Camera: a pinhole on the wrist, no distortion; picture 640 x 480 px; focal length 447.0 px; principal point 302.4 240.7 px. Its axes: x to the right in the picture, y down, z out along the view. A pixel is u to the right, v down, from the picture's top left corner.
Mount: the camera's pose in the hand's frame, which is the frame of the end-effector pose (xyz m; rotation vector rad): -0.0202 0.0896 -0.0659 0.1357 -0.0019 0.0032
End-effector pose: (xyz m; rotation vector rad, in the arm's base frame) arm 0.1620 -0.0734 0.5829 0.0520 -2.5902 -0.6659
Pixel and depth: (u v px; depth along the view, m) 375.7 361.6 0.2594
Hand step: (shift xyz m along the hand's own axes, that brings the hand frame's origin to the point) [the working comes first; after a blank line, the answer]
In the camera's frame: 0.0425 0.0702 0.2594

0.0217 0.1242 0.2007
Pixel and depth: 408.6 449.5 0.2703
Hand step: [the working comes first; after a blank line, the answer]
In the camera's frame: 0.0642 0.1263 0.2703

0.0431 0.1783 0.2191
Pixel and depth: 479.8 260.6 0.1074
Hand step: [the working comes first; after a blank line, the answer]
In the camera's frame: 0.0426 0.0048 0.1074

0.0222 0.0799 0.0412
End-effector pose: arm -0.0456 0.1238 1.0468 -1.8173 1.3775 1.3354
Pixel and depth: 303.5 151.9 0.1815
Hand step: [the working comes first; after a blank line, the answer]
In the camera's frame: 0.0004 -0.0361 0.1815

-0.0199 0.0293 0.1091
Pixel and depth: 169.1 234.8 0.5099
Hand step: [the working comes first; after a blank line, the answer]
In the camera's frame: -0.1521 -0.0067 0.5099

-0.1731 0.0135 0.4381
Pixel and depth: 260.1 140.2 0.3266
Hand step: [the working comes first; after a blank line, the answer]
In the camera's frame: -0.0309 -0.0734 0.3266

-0.0514 -0.0274 0.2477
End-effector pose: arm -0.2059 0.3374 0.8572 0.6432 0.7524 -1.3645
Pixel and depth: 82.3 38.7 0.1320
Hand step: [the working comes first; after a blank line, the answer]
In the camera's frame: -0.0650 -0.0597 0.1320

-0.0852 0.0124 0.0567
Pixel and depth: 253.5 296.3 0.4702
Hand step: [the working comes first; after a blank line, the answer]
In the camera's frame: -0.0514 0.0585 0.4702

-0.0726 0.0838 0.4078
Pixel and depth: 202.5 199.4 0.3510
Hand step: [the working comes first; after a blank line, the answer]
In the camera's frame: -0.0784 -0.0324 0.3510

-0.0991 0.0097 0.2773
